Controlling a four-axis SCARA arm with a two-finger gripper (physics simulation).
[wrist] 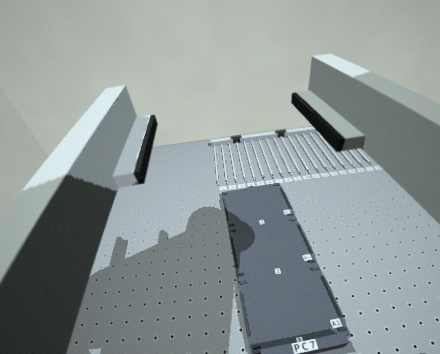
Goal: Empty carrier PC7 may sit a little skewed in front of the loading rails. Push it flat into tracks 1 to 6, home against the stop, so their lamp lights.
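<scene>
Carrier PC7 point(287, 295), a long dark grey tray with white labels, lies flat on the perforated board in the lower middle of the wrist view. Its far end is close to the numbered labels point(260, 185) at the near ends of the loading rails point(255, 160), around tracks 1 to 6. Any small skew is hard to tell. The stop bar point(260, 136) at the rails' far end carries two dark, unlit blocks. My gripper point(222, 91) is shut with nothing between the fingers; a gap shows between its black pads, which appear above and beyond the carrier. The right finger hides part of the rails.
The perforated board point(380, 250) extends on both sides of the carrier. The arm's shadow point(165, 280) falls on the board left of the carrier and over its left edge. More rails run right of the carrier's tracks. A plain pale floor lies beyond the board.
</scene>
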